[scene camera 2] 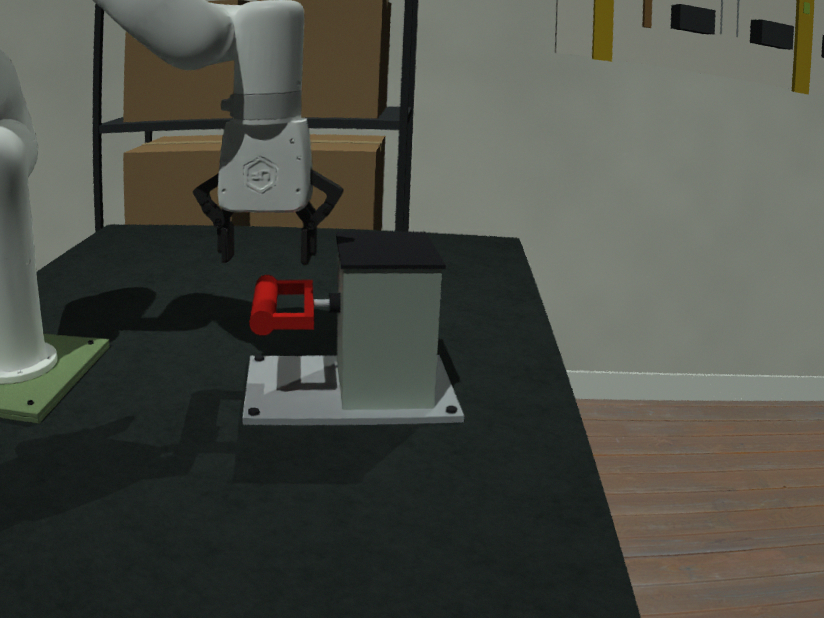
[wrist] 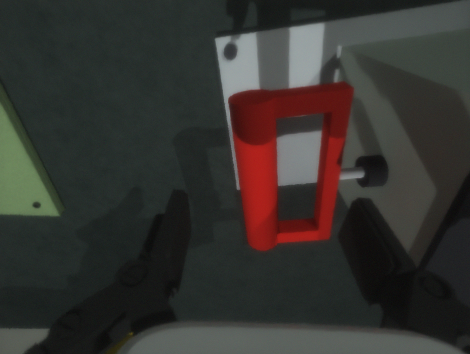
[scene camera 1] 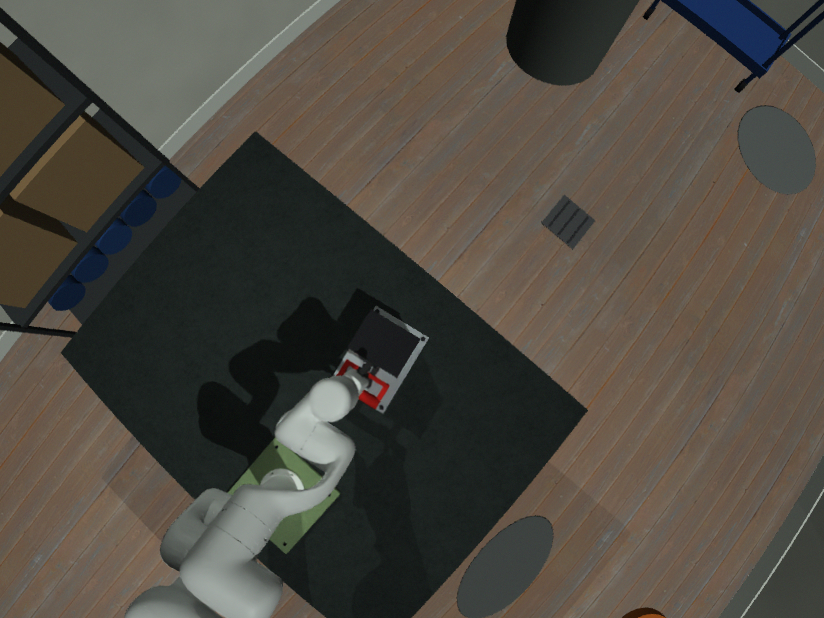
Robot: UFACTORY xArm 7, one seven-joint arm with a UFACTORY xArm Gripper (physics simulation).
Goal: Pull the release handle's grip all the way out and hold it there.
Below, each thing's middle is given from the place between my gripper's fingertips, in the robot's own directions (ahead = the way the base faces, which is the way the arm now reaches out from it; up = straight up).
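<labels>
Relative to the base plate point(scene camera 2: 281, 390), my hand is 10 mm to the left and 90 mm short of it, and 150 mm above it.
</labels>
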